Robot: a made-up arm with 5 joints.
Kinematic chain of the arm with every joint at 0, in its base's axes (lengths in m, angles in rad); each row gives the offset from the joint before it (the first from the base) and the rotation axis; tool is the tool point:
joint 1: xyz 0 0 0.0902 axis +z
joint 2: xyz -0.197 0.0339 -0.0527 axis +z
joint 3: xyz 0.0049 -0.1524 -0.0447 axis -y
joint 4: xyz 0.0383 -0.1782 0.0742 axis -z
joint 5: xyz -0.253 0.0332 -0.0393 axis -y
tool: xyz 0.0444 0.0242 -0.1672
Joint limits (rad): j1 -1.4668..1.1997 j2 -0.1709..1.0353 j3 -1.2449..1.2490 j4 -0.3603..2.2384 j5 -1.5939..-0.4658
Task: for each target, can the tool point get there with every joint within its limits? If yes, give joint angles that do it. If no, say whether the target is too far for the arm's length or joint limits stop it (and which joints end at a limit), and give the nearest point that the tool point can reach.
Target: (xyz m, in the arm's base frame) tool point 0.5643 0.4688 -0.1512
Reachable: no: joint limits stop it (at a limit: joint 2, joint 4, joint 5) | nearest point 0.2386 0.1982 -0.0759 | short by 0.430 m
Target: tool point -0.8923 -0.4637 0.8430
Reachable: no: too far | nearest point -0.5049 -0.2624 0.3215 | short by 0.680 m
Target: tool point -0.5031 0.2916 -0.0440
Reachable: yes | joints -1.2474 0.2929 -0.1258 -0.1514 -1.0961
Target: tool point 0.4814 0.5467 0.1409
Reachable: no: joint limits stop it (at a limit: joint 2, joint 4, joint 5) | nearest point 0.2047 0.2325 0.0638 | short by 0.426 m
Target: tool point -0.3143 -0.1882 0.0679
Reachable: yes | joints 0.5037 0.3019 -0.6818 0.8370 -1.2817
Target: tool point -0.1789 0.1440 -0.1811
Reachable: yes | joints -0.6453 0.8506 0.9078 0.8816 -1.1748
